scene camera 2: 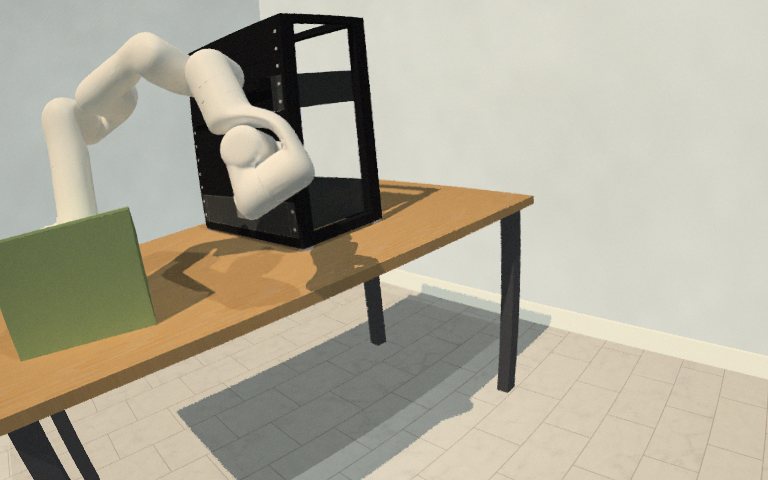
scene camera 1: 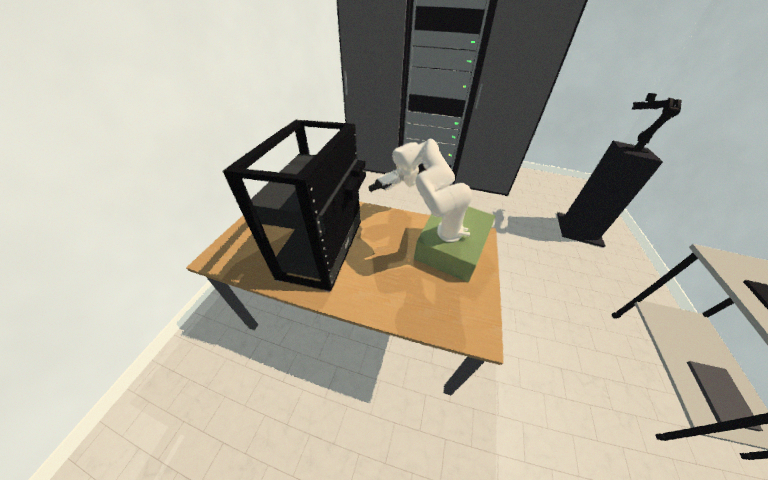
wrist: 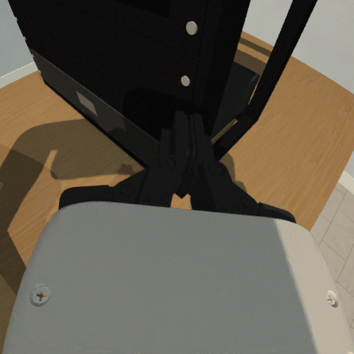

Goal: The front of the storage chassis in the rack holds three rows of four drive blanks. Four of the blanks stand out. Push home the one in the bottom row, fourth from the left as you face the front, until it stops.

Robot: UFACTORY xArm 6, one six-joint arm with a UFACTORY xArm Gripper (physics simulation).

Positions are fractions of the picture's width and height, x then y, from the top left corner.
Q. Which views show the black rack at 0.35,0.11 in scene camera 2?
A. Scene camera 2, scene camera 1 and the wrist view: all of them.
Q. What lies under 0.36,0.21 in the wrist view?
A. A black rack.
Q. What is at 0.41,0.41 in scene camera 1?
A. A black rack.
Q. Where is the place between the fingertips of the gripper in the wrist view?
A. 0.52,0.37
